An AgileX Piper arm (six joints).
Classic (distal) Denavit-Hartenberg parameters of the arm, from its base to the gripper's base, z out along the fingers. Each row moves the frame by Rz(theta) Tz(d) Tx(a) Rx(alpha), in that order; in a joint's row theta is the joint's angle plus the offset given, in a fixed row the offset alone. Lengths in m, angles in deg.
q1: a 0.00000  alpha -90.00  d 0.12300  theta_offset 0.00
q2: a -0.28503  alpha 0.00  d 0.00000  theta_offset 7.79
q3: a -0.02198  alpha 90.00  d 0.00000  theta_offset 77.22
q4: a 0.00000  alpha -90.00  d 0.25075  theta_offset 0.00
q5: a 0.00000  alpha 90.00  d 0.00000  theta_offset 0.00
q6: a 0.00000  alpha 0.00  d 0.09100  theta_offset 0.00
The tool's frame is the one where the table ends.
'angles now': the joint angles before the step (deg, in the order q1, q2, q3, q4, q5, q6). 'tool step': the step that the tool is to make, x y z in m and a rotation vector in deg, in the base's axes. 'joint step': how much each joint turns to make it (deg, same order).
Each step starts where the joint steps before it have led.
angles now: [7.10 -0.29 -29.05 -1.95 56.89 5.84]
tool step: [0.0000 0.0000 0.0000 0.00 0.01 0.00]
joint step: [0.00 0.00 0.00 0.00 0.01 0.00]
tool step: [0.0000 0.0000 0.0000 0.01 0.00 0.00]
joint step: [0.00 0.00 0.00 0.00 0.00 0.01]
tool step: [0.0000 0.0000 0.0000 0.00 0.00 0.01]
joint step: [0.01 0.00 0.00 0.00 0.00 0.00]
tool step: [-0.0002 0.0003 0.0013 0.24 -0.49 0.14]
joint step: [-0.01 -0.01 -0.16 0.24 -0.35 -0.01]
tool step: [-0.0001 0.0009 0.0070 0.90 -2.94 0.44]
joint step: [0.03 0.09 -0.71 0.65 -2.41 0.03]
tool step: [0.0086 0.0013 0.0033 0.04 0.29 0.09]
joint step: [-0.03 2.51 0.01 0.15 -2.23 -0.03]
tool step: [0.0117 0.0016 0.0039 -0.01 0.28 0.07]
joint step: [-0.02 3.32 0.01 0.08 -3.05 -0.02]
